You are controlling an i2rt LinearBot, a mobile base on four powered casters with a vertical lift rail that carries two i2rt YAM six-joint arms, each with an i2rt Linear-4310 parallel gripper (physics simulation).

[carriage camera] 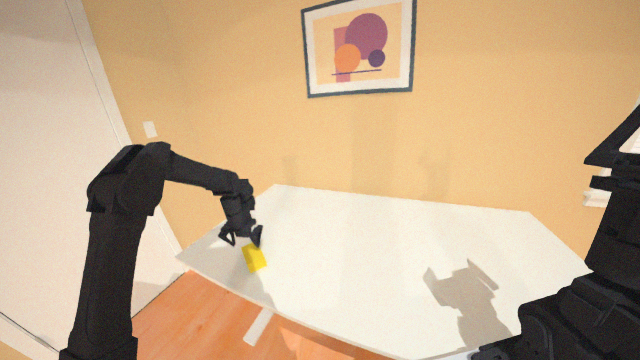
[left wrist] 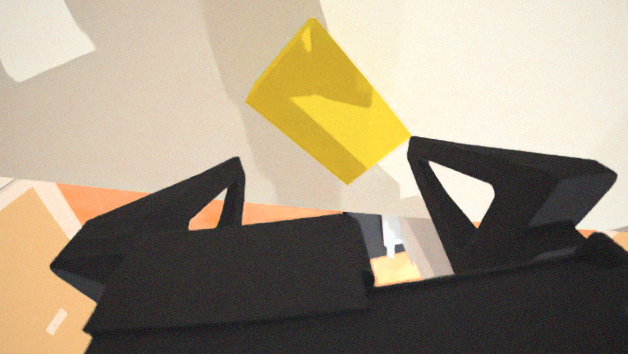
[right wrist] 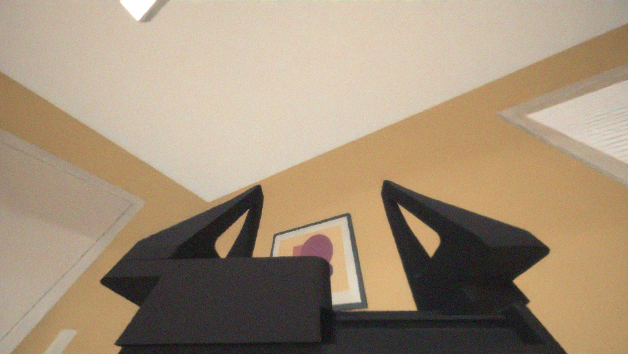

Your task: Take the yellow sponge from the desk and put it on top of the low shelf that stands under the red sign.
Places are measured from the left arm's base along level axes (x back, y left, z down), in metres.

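Pixels of known places: left gripper, between the fingertips: (carriage camera: 246, 246) (left wrist: 325, 156); right gripper, between the fingertips: (right wrist: 321, 188).
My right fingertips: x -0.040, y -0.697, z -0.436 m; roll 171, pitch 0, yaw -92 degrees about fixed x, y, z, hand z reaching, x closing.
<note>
Ahead of a thing's pixels: the offset from my right fingertips to its middle. "spot": to the spot under its first point. Level surfaces: height alone.
The yellow sponge @[dx -0.377, dy +0.607, dz +0.509 m] (carriage camera: 254, 258) (left wrist: 330, 100) lies on the white desk @[dz +0.532 m] (carriage camera: 360, 270) (left wrist: 500, 75), near its left end in the carriage view. My left gripper (carriage camera: 243, 241) (left wrist: 325, 156) is open and empty above the desk, close to the sponge. In the left wrist view the sponge shows ahead of the gap between the fingers, nearer the right-hand fingertip, and part of it is in shadow. My right gripper (right wrist: 321, 188) is open and empty, raised and pointing up towards wall and ceiling. The low shelf and the red sign do not show in these views.
A framed picture (carriage camera: 360, 90) (right wrist: 357, 265) hangs on the orange wall behind the desk. A pale door (carriage camera: 45, 150) stands at the left. A white desk leg (carriage camera: 258, 327) shows below the front edge, over the wooden floor @[dz +1.252 m] (carriage camera: 200, 320). A window @[spot: dx -0.337, dy -1.147, dz -0.579 m] (right wrist: 590, 125) shows at the right.
</note>
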